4 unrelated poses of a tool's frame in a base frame.
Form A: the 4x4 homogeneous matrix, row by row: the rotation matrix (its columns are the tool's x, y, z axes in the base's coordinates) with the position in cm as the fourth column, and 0 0 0 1 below. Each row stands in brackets.
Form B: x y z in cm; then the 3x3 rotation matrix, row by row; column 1 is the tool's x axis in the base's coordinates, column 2 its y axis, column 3 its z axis. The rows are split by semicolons. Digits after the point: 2 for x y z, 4 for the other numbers.
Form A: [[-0.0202, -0.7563, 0.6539, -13.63], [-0.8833, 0.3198, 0.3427, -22.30], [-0.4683, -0.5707, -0.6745, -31.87], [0, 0, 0, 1]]
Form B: -13.63, -22.30, -31.87; -0.0202, -0.7563, 0.6539; -0.8833, 0.3198, 0.3427; -0.4683, -0.5707, -0.6745
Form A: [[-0.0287, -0.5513, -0.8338, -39.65], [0.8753, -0.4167, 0.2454, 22.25], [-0.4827, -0.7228, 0.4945, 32.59], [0, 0, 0, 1]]
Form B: -39.65, 22.25, 32.59; -0.0287, -0.5513, -0.8338; 0.8753, -0.4167, 0.2454; -0.4827, -0.7228, 0.4945
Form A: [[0.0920, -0.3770, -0.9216, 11.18], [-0.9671, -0.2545, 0.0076, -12.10], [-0.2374, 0.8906, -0.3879, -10.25], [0, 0, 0, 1]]
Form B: 11.18, -12.10, -10.25; 0.0920, -0.3770, -0.9216; -0.9671, -0.2545, 0.0076; -0.2374, 0.8906, -0.3879
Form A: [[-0.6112, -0.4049, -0.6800, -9.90], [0.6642, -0.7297, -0.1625, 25.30], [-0.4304, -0.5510, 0.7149, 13.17], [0, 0, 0, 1]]
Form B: -9.90, 25.30, 13.17; -0.6112, -0.4049, -0.6800; 0.6642, -0.7297, -0.1625; -0.4304, -0.5510, 0.7149
